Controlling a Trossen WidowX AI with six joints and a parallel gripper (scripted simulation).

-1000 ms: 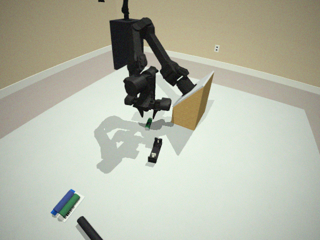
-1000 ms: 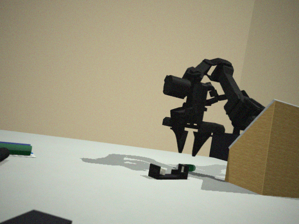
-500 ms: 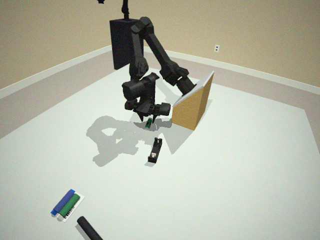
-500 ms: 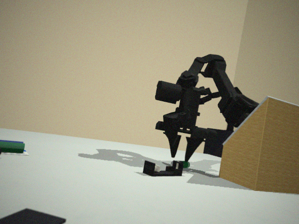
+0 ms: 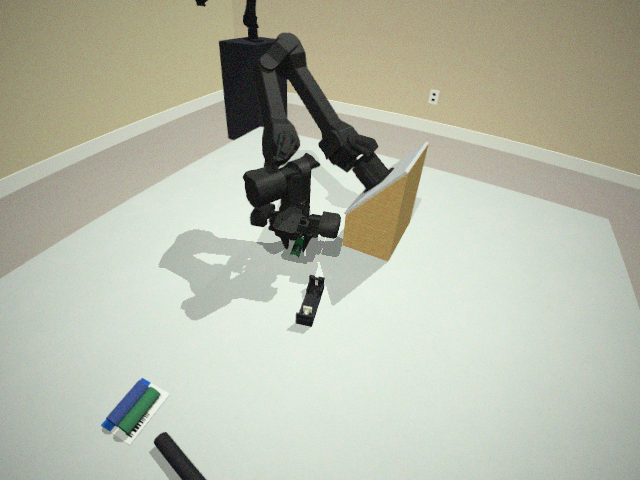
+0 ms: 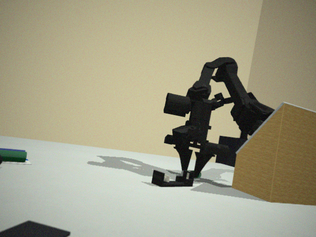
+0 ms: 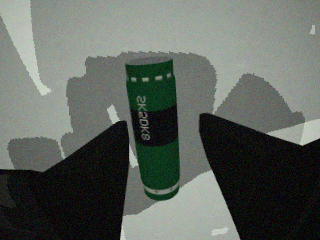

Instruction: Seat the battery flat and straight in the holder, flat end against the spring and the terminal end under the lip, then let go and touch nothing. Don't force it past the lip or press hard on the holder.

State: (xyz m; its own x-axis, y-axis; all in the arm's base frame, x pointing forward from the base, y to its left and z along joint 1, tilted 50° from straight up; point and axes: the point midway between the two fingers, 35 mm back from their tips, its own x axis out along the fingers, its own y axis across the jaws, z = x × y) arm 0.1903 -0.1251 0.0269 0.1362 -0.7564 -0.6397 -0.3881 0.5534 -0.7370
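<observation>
The battery lies right at my gripper tip.
</observation>
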